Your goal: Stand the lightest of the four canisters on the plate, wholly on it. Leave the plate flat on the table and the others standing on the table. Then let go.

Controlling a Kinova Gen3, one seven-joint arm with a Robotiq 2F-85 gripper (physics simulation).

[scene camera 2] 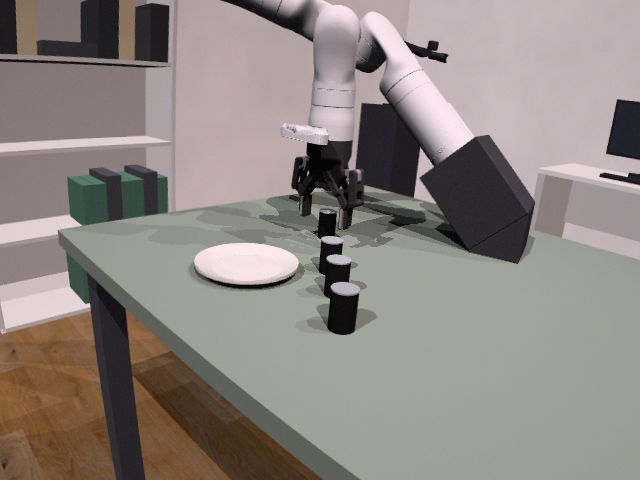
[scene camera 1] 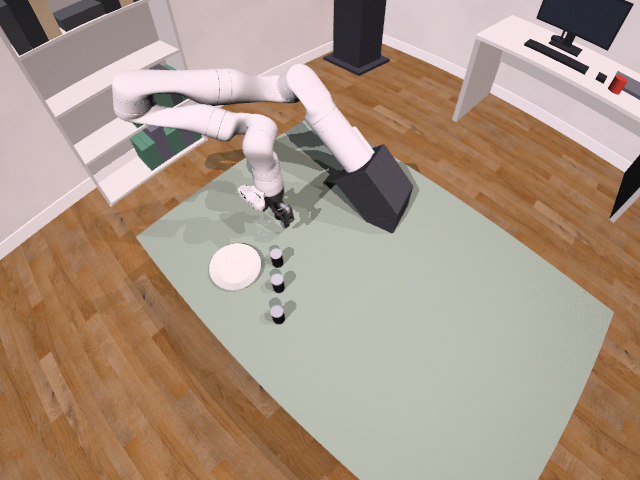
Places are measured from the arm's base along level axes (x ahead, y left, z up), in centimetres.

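Pixels of known places: gripper, fingertip midpoint: (scene camera 2: pixel 323 222) (scene camera 1: pixel 275 218); arm's base, link origin: (scene camera 2: pixel 455 155) (scene camera 1: pixel 358 162).
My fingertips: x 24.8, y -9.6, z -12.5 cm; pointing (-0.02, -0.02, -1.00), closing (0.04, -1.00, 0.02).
Ahead of a thing's pixels: the offset from my fingertips to its middle. Level surfaces: height alone.
Four similar black canisters with pale grey tops stand upright in a row; their weights cannot be told by sight. The nearest canister @[dz -1.4, dx +19.2, dy +23.2 cm] (scene camera 1: pixel 277 316) (scene camera 2: pixel 343 310), the second @[dz -1.4, dx +13.2, dy +16.4 cm] (scene camera 1: pixel 277 284) (scene camera 2: pixel 337 279) and the third (scene camera 1: pixel 277 258) (scene camera 2: pixel 330 258) stand apart. The farthest canister @[dz -1.4, dx -3.1, dy -2.1 cm] (scene camera 2: pixel 326 226) is hidden by the gripper in scene camera 1. A white round plate @[dz -3.1, dx +18.3, dy +3.1 cm] (scene camera 1: pixel 223 268) (scene camera 2: pixel 222 266) lies flat beside the row, with nothing on it. My gripper (scene camera 1: pixel 285 222) (scene camera 2: pixel 325 212) is open and points down at the farthest canister, its fingertips appearing either side of the canister's upper part, holding nothing.
The green table @[dz -3.9 cm] (scene camera 1: pixel 413 335) (scene camera 2: pixel 465 361) carries the arm's dark angular base (scene camera 1: pixel 374 191) (scene camera 2: pixel 480 196), right of the row. The plate lies close to the row's left side, near the table's left edge. A white shelf unit (scene camera 1: pixel 80 149) (scene camera 2: pixel 172 118) stands beyond the table.
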